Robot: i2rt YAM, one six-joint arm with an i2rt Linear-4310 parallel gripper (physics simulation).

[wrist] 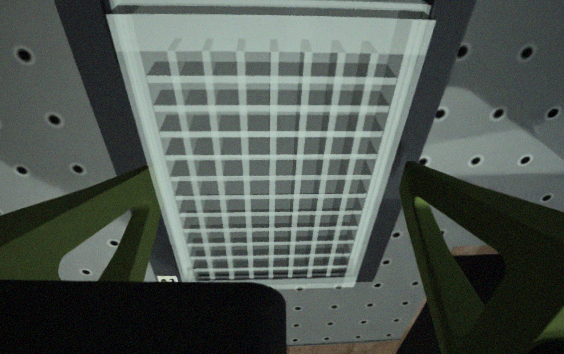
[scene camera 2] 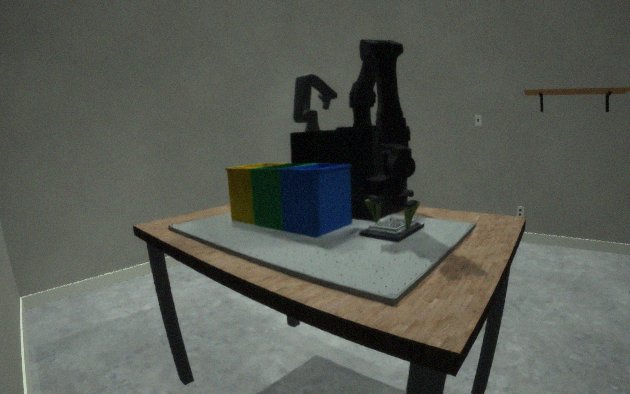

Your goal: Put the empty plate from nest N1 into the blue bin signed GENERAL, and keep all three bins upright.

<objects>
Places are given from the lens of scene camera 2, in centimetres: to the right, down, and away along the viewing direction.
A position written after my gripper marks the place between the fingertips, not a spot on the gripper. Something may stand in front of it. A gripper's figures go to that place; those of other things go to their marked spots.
my gripper point(scene camera 2: 392, 226): 21, 8, 90
blue bin point(scene camera 2: 316, 199): 0, 1, 87
green bin point(scene camera 2: 266, 186): -14, -3, 98
yellow bin point(scene camera 2: 239, 178): -24, -6, 106
The marked spots on the yellow bin and the blue bin are 32 cm apart.
</objects>
